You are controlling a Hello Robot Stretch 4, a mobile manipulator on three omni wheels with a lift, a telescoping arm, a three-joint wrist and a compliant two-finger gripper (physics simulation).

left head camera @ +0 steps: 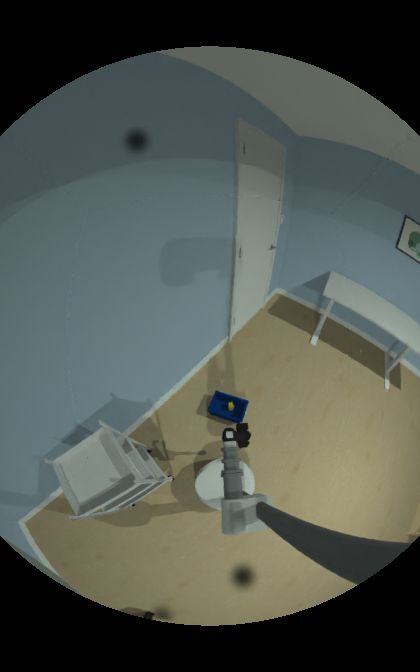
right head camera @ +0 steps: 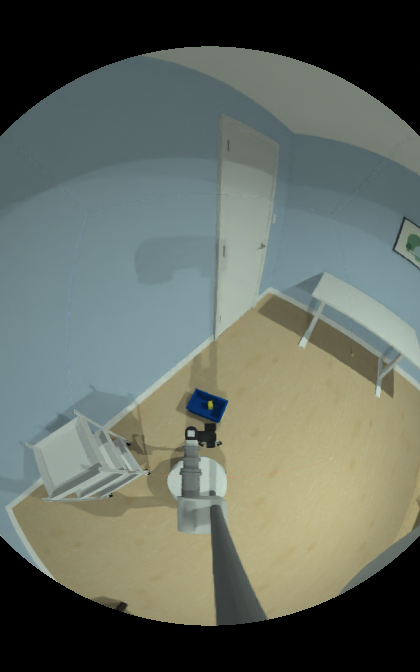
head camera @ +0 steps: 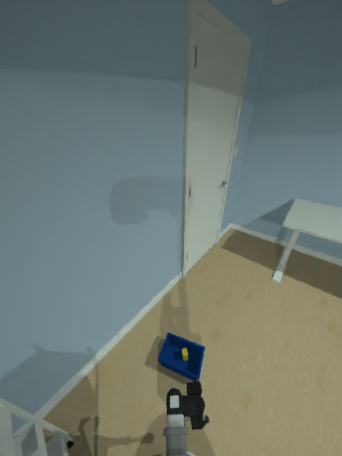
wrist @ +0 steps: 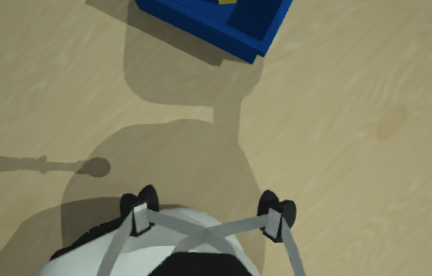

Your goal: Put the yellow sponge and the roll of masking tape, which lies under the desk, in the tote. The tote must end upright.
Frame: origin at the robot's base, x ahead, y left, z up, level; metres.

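Seen in the pictures: gripper, fingertip midpoint: (wrist: 208,204).
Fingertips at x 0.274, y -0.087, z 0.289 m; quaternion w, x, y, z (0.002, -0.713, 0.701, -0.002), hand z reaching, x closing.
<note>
A point is followed by its place in that frame.
The blue tote (head camera: 178,370) {y -0.037, x 0.539, z 0.085 m} (left head camera: 224,418) (right head camera: 202,416) stands upright on the floor, partly cut off at the wrist view's top (wrist: 200,27) {y -0.049, x 0.551, z 0.031 m}. The yellow sponge (head camera: 185,354) {y -0.097, x 0.640, z 0.057 m} (left head camera: 230,406) (right head camera: 210,405) lies inside the tote; its edge (wrist: 227,2) {y -0.100, x 0.633, z -0.019 m} shows in the wrist view. My gripper (head camera: 195,406) (left head camera: 242,435) (right head camera: 207,436) (wrist: 208,204) {y -0.087, x 0.274, z 0.289 m} is open and empty, outside the tote on its robot side. The white desk (head camera: 315,219) {y -1.425, x 1.450, z 0.692 m} (left head camera: 370,307) (right head camera: 367,312) stands at the far right. A tiny pale speck (left head camera: 361,351) (right head camera: 352,354) shows under it, too small to identify as the masking tape.
A white cart (left head camera: 92,465) (right head camera: 65,460) stands left of my base, against the blue wall; its rail (head camera: 33,419) {y 0.598, x 0.280, z 0.473 m} shows at the head view's lower left. A closed white door (head camera: 212,150) {y -0.434, x 1.752, z 1.282 m} (left head camera: 255,225) (right head camera: 242,225) is beyond the tote. The desk's legs reach the floor.
</note>
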